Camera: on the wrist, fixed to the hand. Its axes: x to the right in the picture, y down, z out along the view.
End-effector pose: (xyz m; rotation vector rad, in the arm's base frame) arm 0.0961 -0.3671 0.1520 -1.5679 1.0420 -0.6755
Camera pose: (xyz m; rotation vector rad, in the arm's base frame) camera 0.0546 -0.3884 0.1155 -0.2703 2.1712 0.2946
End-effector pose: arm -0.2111 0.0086 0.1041 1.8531 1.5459 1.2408
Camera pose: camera -0.2150 -0.0093 0.1604 -2.0862 0.2884 -1.6454
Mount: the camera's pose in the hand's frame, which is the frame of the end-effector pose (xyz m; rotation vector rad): 0.0036 0.0470 -0.0358 -0.1443 0.3779 1.6334
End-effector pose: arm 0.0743 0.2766 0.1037 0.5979 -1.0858 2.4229
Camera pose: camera 0.0388 0.2762 0.0563 0.7504 1.0976 -1.8670
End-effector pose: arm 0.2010 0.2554 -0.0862 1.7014 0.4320 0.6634
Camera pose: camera 0.1779 0.2738 -0.0349 1.4961 -0.9061 2.0988
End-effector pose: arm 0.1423 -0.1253 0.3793 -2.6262 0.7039 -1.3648
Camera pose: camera 0.0990 -0.1643 0.3895 -0.9071 2.2034 -1.0606
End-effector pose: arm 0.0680 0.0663 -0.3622 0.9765 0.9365 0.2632
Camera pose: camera 0.0518 0.1161 -0.3345 1.3853 0.2126 1.8934
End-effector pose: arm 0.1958 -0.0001 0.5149 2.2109 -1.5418 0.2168
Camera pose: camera 0.1579 -0.0011 0.5604 0.2807 -2.5205 0.8443
